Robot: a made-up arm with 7 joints. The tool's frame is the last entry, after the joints. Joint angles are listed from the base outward.
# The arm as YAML. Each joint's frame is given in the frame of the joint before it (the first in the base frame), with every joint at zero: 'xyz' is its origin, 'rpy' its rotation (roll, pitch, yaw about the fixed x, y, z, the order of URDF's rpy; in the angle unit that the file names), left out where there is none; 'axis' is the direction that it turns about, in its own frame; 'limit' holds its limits. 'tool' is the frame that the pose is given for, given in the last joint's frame.
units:
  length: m
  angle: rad
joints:
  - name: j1
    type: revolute
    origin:
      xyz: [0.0, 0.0, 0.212]
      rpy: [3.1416, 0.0, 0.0]
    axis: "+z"
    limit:
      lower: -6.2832
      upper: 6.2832
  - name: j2
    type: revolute
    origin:
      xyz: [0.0, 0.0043, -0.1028]
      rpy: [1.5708, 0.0, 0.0]
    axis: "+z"
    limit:
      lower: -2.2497
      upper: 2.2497
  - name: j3
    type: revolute
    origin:
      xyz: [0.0, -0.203, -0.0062]
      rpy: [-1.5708, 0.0, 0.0]
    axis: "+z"
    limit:
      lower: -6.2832
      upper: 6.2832
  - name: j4
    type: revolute
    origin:
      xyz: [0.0, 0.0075, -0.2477]
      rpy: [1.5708, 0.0, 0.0]
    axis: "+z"
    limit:
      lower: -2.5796
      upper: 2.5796
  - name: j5
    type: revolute
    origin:
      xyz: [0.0, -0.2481, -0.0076]
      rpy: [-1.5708, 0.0, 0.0]
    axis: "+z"
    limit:
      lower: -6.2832
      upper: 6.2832
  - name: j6
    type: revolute
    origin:
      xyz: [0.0, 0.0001, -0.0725]
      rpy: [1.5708, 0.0, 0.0]
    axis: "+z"
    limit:
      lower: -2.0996
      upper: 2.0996
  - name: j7
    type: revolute
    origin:
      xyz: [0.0, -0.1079, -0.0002]
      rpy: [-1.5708, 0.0, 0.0]
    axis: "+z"
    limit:
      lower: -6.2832
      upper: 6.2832
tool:
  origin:
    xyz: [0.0, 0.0, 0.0]
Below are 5 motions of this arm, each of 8 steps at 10 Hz.
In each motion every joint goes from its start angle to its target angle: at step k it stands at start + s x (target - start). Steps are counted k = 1, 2, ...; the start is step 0. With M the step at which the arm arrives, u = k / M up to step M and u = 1 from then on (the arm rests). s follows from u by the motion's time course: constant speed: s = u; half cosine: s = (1 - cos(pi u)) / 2; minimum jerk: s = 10 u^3 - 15 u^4 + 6 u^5.
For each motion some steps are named. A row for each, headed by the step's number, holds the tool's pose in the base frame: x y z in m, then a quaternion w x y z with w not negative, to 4 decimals.
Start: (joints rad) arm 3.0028 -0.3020 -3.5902 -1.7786 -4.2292 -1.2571 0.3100
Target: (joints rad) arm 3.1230 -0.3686 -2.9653 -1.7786 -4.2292 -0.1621 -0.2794
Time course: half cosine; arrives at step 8
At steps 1, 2, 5, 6, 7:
1: -0.2043 -0.0982 0.8255 0.2991 -0.2120 0.8568 -0.3625
2: -0.2179 -0.0805 0.8266 0.3145 -0.2358 0.8430 -0.3671
5: -0.2561 0.0203 0.8202 0.3792 -0.3569 0.7385 -0.4283
6: -0.2569 0.0518 0.8149 0.3907 -0.3928 0.6965 -0.4561
7: -0.2546 0.0726 0.8106 0.3957 -0.4166 0.6657 -0.4762

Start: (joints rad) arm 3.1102 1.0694 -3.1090 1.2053 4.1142 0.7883 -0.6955
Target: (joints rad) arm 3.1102 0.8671 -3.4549 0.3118 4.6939 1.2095 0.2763
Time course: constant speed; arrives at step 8
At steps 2, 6, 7, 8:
2: -0.4391 0.0736 0.9346 0.3372 0.2672 0.8480 -0.3095
6: -0.5274 0.1113 0.9075 0.5903 0.5171 0.5783 -0.2230
7: -0.5441 0.1116 0.8971 0.6362 0.5617 0.4991 -0.1748
8: -0.5583 0.1081 0.8862 0.6722 0.5995 0.4179 -0.1190

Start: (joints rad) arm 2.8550 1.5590 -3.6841 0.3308 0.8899 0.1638 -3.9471
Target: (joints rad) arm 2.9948 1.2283 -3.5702 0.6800 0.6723 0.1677 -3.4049
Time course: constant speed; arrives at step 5
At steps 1, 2, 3, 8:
1: -0.8153 -0.1395 0.5476 0.4702 -0.2161 0.8527 -0.0714
2: -0.7877 -0.0995 0.6244 0.4115 -0.1652 0.8938 -0.0671
3: -0.7501 -0.0610 0.6968 0.3507 -0.1113 0.9275 -0.0660
8: -0.6481 0.0077 0.8244 0.2242 0.0021 0.9718 -0.0732

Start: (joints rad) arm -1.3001 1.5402 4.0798 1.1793 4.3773 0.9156 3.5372
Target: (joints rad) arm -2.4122 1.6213 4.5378 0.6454 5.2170 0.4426 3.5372
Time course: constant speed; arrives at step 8
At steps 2, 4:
2: -0.2574 0.6531 0.5424 0.1435 0.3528 0.9081 -0.1740
4: -0.4515 0.5920 0.4832 0.2851 0.3305 0.8964 -0.0766

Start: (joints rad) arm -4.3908 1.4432 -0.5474 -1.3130 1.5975 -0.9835 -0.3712
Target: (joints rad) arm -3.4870 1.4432 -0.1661 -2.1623 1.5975 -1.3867 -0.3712
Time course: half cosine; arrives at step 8
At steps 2, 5, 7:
2: -0.3035 -0.3552 0.7400 0.2527 -0.0206 -0.9615 -0.1061
5: -0.2486 -0.1543 0.7014 0.4581 -0.3916 -0.7842 -0.1479
7: -0.2045 -0.1100 0.6496 0.5385 -0.5291 -0.6251 -0.1982

